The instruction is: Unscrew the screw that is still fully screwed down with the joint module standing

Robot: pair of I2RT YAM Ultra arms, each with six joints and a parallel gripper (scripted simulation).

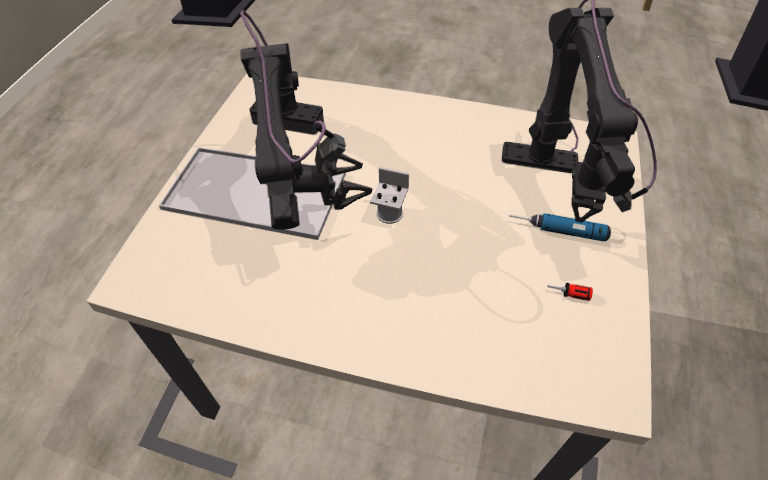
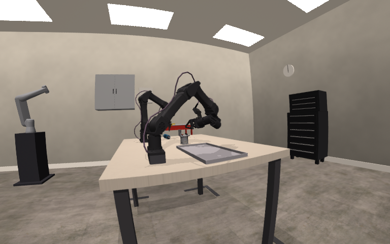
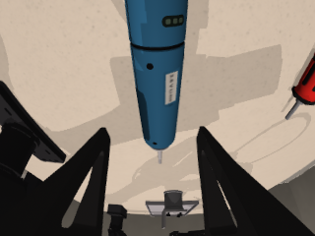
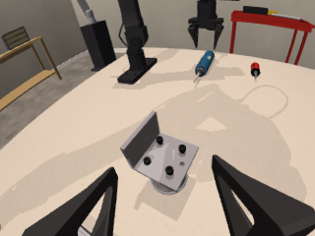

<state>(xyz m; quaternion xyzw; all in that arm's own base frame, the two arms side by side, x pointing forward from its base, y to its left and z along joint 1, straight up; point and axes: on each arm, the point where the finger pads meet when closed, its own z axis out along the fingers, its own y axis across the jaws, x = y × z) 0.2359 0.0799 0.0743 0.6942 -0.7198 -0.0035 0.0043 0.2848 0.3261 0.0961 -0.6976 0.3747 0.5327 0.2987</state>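
The grey L-shaped bracket lies 60 mm below my right hand, 50 mm to the left of it and 30 mm behind it. The rest, counted from my right hand: shallow grey tray (300 mm to the right, 130 mm below, 30 mm behind); then small red-handled screwdriver (480 mm to the left, 120 mm below, 110 mm ahead).
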